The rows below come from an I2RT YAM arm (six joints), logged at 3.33 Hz.
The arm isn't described. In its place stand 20 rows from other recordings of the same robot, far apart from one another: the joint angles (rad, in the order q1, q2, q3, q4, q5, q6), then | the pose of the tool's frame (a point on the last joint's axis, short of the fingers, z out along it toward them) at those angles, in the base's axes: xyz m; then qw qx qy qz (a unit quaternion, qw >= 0).
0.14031, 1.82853, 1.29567, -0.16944, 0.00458, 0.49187 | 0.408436 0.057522 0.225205 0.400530 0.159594 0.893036 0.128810
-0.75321, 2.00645, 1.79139, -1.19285, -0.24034, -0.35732 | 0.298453 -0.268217 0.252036 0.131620 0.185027 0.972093 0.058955
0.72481, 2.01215, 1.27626, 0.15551, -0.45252, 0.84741 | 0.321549 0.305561 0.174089 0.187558 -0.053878 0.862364 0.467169
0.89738, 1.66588, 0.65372, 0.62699, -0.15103, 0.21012 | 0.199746 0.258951 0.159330 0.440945 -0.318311 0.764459 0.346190
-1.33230, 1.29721, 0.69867, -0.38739, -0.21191, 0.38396 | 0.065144 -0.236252 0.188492 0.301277 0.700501 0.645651 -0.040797
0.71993, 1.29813, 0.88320, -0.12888, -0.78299, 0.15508 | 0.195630 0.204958 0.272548 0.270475 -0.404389 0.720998 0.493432
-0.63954, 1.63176, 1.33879, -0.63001, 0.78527, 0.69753 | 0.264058 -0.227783 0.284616 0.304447 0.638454 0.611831 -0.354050
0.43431, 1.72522, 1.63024, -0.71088, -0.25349, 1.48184 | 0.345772 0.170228 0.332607 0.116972 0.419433 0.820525 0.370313
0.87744, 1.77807, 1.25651, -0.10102, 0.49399, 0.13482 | 0.270054 0.298567 0.240377 0.492643 -0.209004 0.844409 0.024362
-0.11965, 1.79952, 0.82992, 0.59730, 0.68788, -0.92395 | 0.357177 -0.065706 0.165600 0.321538 -0.129257 0.789817 -0.506058
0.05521, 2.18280, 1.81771, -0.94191, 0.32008, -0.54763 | 0.449983 0.013651 0.194095 0.087417 -0.270524 0.940747 -0.184854
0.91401, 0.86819, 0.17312, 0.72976, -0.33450, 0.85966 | 0.102815 0.152500 0.207882 0.358498 -0.138306 0.681536 0.622783
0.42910, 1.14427, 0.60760, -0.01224, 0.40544, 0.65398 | 0.226857 0.088353 0.224473 0.500976 0.193700 0.837979 0.096405
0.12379, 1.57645, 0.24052, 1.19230, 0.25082, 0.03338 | 0.243450 0.021388 0.137658 0.654826 0.047892 0.753017 -0.043291
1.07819, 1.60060, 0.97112, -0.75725, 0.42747, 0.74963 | 0.145756 0.240351 0.177048 0.222104 -0.139913 0.963196 -0.057857
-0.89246, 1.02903, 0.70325, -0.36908, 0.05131, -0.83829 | 0.136211 -0.171925 0.247985 0.257190 0.035393 0.904691 -0.337840
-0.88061, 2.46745, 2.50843, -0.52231, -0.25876, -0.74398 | 0.366545 -0.429640 0.298093 0.433546 -0.008806 0.850703 -0.297094
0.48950, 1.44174, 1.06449, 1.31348, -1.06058, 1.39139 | 0.241401 0.163806 0.414432 0.355625 -0.315207 0.451660 0.755102
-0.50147, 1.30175, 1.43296, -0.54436, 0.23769, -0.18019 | 0.245293 -0.144032 0.415940 0.478759 0.196976 0.810126 -0.275111
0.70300, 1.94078, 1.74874, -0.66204, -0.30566, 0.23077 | 0.327473 0.291553 0.290383 0.245379 -0.268427 0.887388 0.283336
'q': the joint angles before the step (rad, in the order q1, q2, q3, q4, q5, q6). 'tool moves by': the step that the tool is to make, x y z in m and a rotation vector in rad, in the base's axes. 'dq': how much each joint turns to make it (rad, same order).
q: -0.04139 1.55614 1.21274 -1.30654 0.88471 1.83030
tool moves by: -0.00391 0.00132 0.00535 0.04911 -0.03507 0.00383
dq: -0.00004 -0.03220 -0.00355 0.01229 -0.05020 -0.01045
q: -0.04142 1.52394 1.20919 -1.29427 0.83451 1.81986
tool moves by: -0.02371 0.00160 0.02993 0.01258 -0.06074 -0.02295
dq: 0.00104 -0.10453 0.02694 -0.09701 -0.01555 0.03495
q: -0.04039 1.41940 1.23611 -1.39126 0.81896 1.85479
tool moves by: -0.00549 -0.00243 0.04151 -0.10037 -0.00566 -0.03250
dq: -0.00160 0.00986 0.16352 -0.18258 0.09950 0.05064
